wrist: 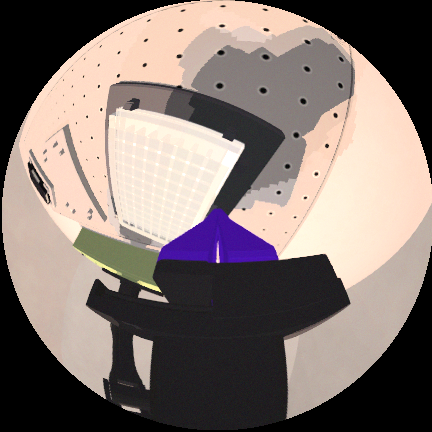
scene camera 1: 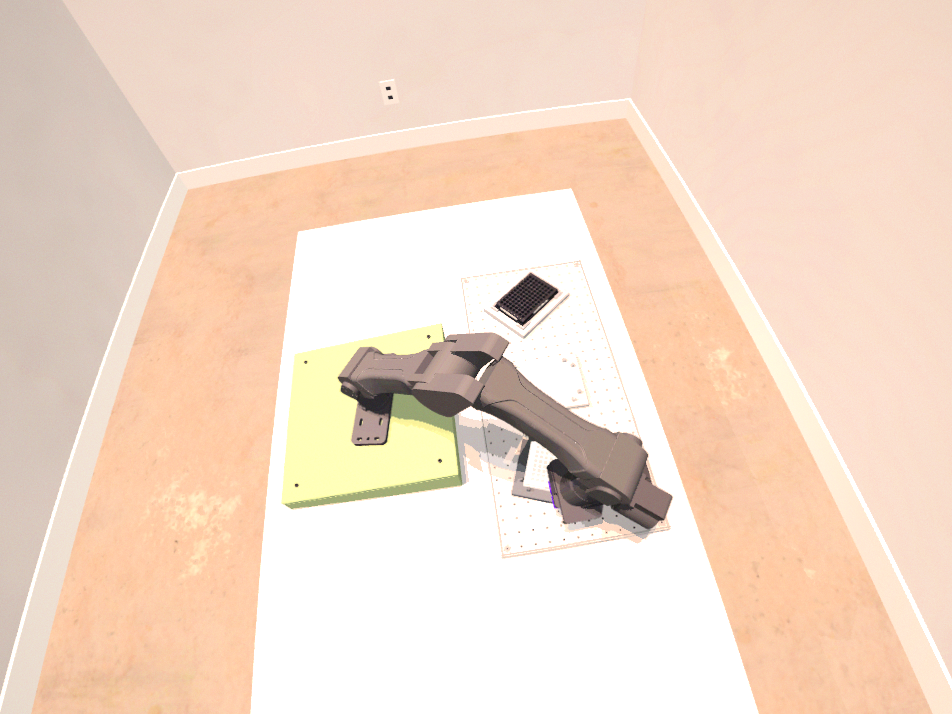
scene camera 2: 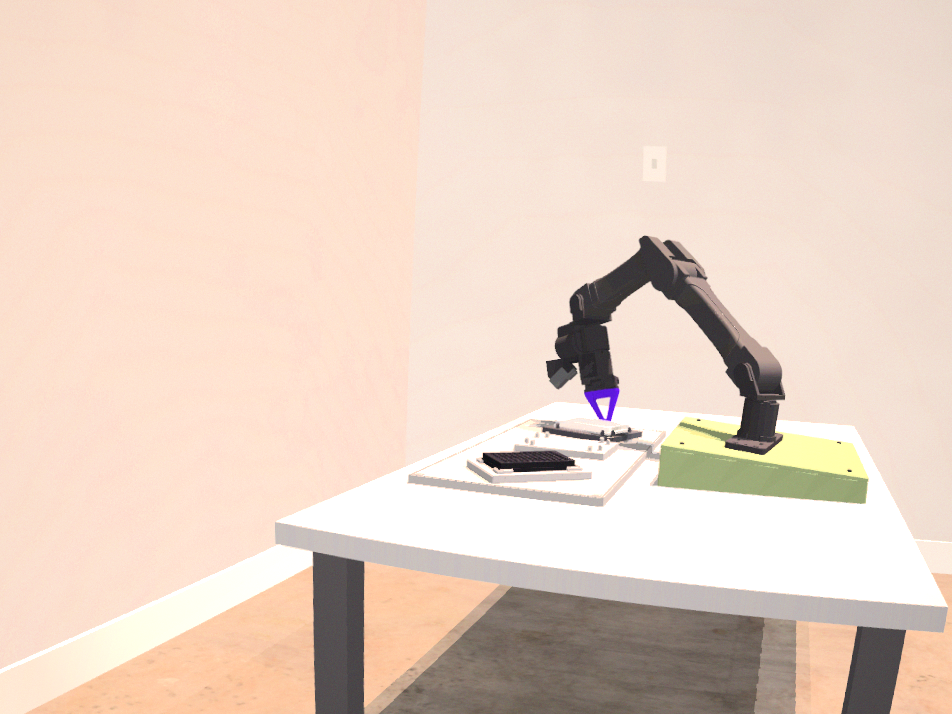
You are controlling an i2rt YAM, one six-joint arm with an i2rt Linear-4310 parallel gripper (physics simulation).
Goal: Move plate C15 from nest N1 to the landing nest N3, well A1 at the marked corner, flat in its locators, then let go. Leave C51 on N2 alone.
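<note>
A white well plate [scene camera 1: 539, 461] [scene camera 2: 588, 425] [wrist: 160, 180] lies in a dark nest [scene camera 1: 532, 491] [scene camera 2: 632, 435] [wrist: 257, 147] at the far end of the pegboard from a black well plate [scene camera 1: 527, 297] [scene camera 2: 528, 460] [wrist: 38, 182]. The black plate sits on a white nest [scene camera 1: 524, 330] [scene camera 2: 530, 475]. The middle white nest [scene camera 1: 565, 384] [scene camera 2: 565, 446] [wrist: 72, 175] shows bare locators. No labels or marked corner are legible, and full seating of the white plate cannot be judged. My gripper [scene camera 2: 605, 418] [wrist: 217, 214] is shut and empty, its purple fingertips above the white plate's edge area.
The perforated board [scene camera 1: 530, 537] [scene camera 2: 615, 488] [wrist: 320, 165] carries the nests on the white table [scene camera 1: 384, 599] [scene camera 2: 461, 537]. The arm's green base block [scene camera 1: 330, 461] [scene camera 2: 761, 484] [wrist: 120, 255] stands beside the board. The forearm spans over the board and hides part of the dark nest in scene camera 1.
</note>
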